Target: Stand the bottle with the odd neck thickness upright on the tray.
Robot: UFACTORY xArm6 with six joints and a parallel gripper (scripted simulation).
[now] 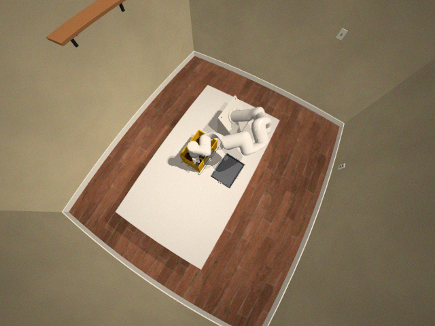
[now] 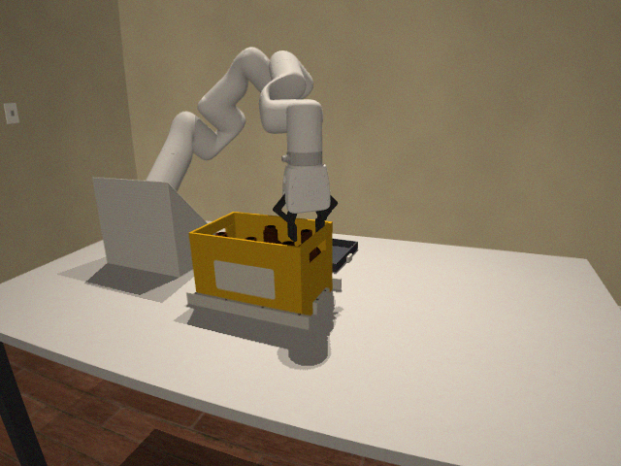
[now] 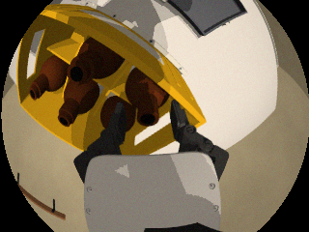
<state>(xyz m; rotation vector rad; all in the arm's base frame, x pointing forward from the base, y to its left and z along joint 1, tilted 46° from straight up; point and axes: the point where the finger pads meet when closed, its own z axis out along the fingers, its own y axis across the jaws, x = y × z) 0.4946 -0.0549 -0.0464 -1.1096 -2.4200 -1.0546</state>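
The glass bottle is 1 cm behind my hand, 9 cm to the right of it and 8 cm below it. Round my hand: yellow crate 9 cm behind, 4 cm to the right, 8 cm below; then dark grey tray 9 cm behind, 25 cm to the left, 15 cm below.
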